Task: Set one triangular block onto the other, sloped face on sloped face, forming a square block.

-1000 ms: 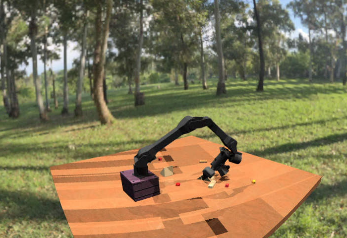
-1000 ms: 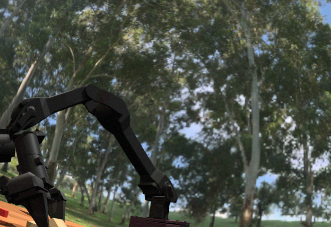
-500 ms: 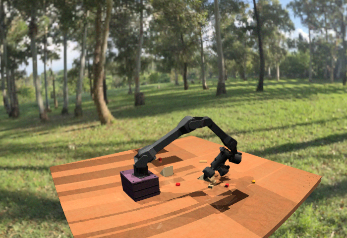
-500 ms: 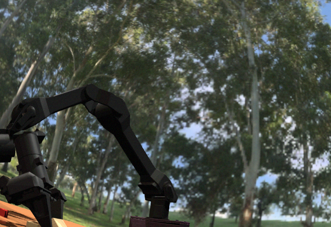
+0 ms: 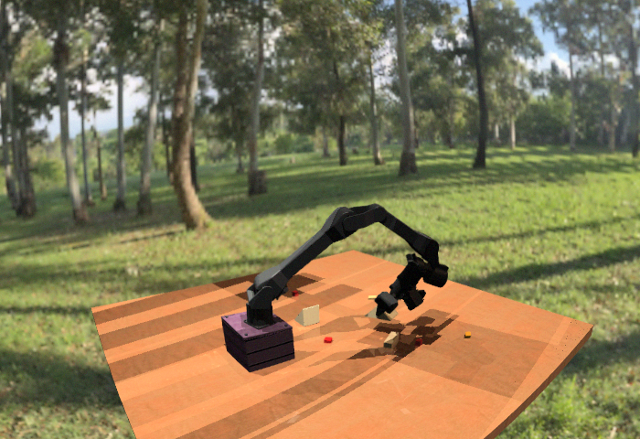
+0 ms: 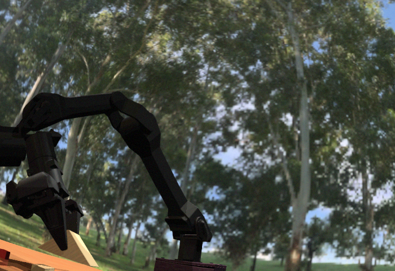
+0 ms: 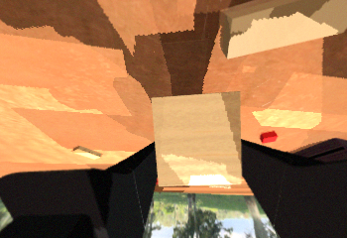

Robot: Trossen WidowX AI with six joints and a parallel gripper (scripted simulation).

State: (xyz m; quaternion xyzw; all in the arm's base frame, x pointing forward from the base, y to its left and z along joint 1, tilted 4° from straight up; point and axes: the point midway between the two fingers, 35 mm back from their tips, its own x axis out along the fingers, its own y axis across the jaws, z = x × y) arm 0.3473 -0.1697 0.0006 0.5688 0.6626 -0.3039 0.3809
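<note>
My gripper tip is now 5 cm past the cream bar, 8 cm to the left of it and 5 cm above it. Round my gripper tip: flat dark piece (19 cm ahead, 16 cm to the left, 6 cm below); orange cube (9 cm ahead, 27 cm to the right, 6 cm below); triangular block (1 cm above).
</note>
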